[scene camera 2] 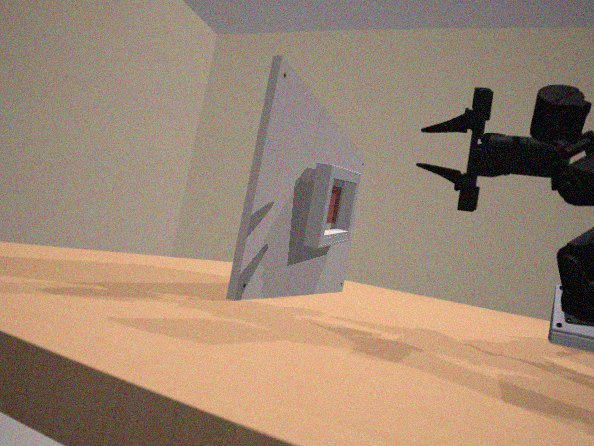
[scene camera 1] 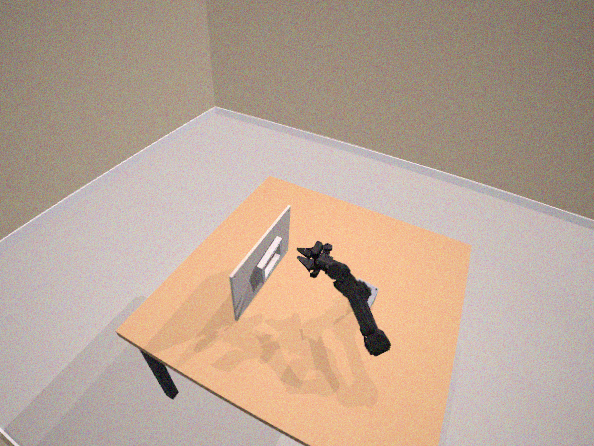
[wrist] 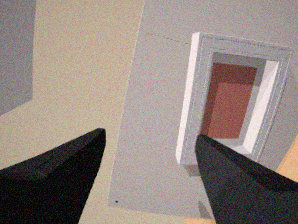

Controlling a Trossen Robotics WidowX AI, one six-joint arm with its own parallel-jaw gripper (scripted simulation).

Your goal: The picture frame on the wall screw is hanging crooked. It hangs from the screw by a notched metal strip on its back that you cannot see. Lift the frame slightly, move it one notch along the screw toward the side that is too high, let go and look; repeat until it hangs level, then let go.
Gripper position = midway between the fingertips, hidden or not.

In view: the gripper (scene camera 2: 418, 147) and a grey wall panel (scene camera 2: 296, 131).
The gripper is seen too in scene camera 1 (scene camera 1: 296, 252) and in the wrist view (wrist: 151, 138). The grey wall panel also shows in scene camera 1 (scene camera 1: 244, 282).
